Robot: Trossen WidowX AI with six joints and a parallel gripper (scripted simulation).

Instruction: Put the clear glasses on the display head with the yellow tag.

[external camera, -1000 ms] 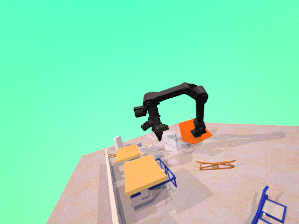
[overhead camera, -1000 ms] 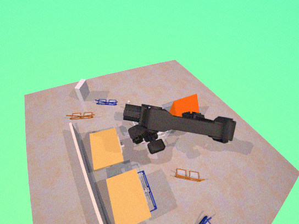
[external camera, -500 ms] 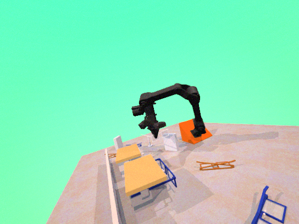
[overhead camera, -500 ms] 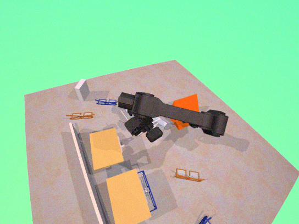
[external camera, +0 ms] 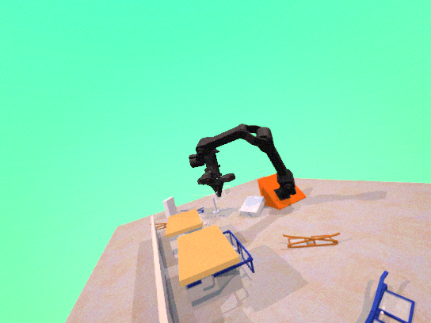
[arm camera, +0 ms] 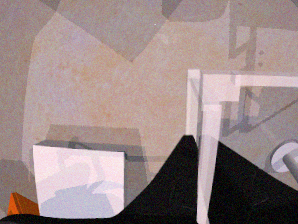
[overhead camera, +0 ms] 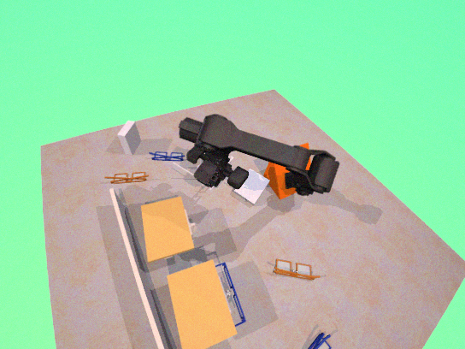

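The white peg lies 16 cm to the right of my gripper tip and 10 cm below it. The rest, counted from my gripper tip: long white rail: 27 cm ahead, 21 cm to the left, 7 cm below.
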